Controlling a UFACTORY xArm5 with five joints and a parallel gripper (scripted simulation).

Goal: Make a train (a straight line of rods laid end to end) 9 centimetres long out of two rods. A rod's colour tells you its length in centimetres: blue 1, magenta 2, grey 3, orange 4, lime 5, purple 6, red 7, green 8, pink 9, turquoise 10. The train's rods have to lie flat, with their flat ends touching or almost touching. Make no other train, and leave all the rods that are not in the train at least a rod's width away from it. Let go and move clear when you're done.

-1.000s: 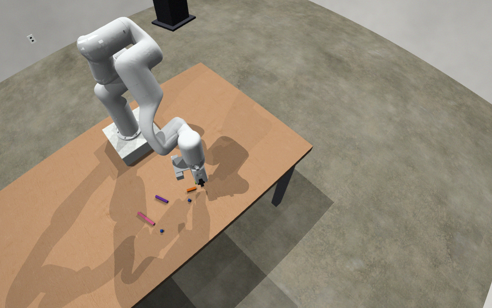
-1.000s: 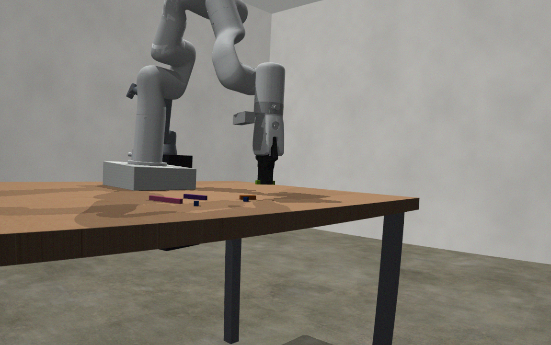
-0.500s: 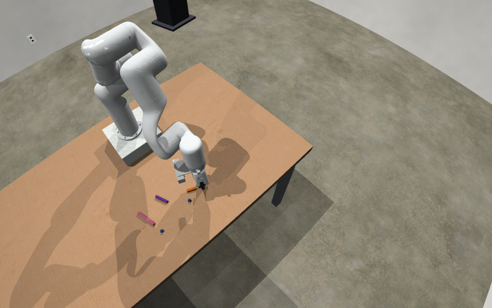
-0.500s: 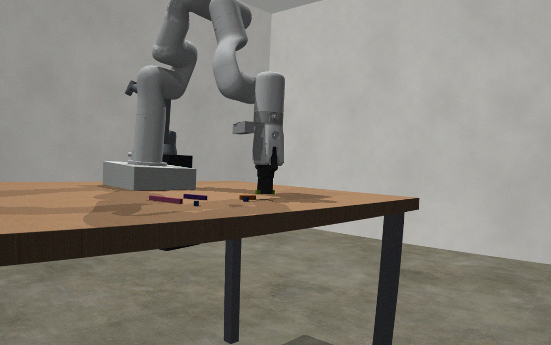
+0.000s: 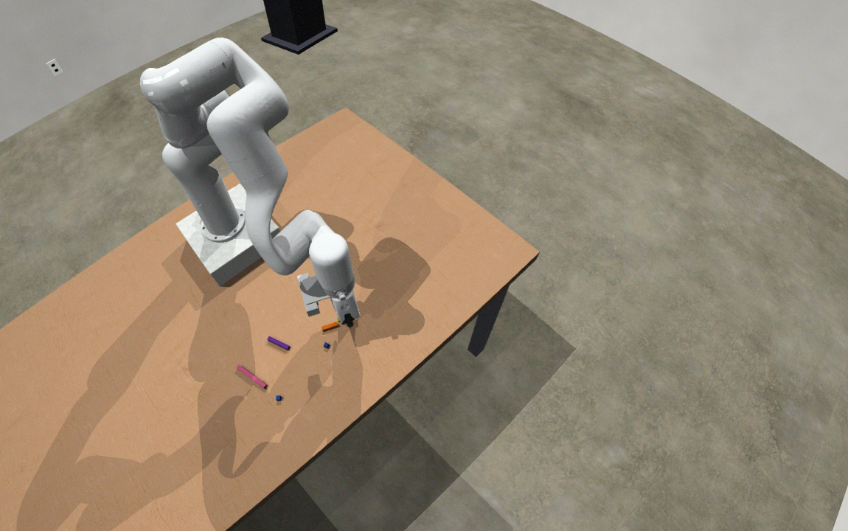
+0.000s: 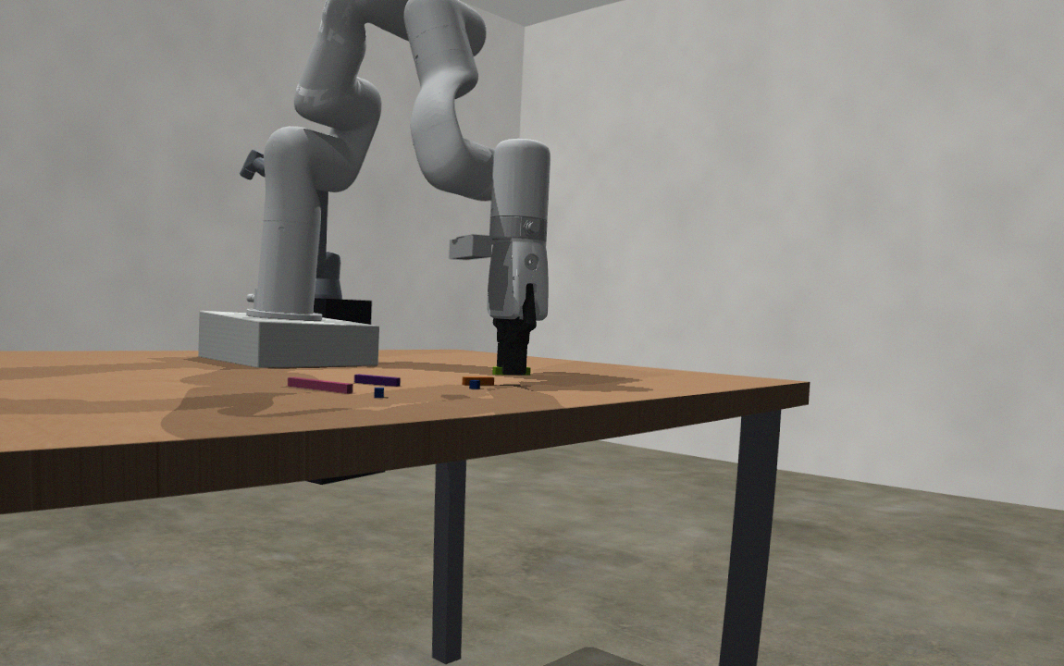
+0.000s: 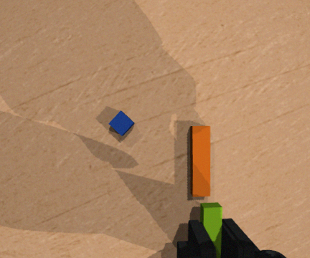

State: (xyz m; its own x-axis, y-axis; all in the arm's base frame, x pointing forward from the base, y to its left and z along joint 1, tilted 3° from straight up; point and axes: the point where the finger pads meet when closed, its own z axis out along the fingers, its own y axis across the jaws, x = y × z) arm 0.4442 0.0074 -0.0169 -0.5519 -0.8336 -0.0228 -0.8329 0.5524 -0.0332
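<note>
Right now my hand is 2 cm above the lime rod. Round my hand: pink rod 26 cm to the right, 9 cm behind, 3 cm below; then purple rod 15 cm to the right, 10 cm behind, 3 cm below; then orange rod 4 cm to the right, 3 cm below, 2 cm behind.
</note>
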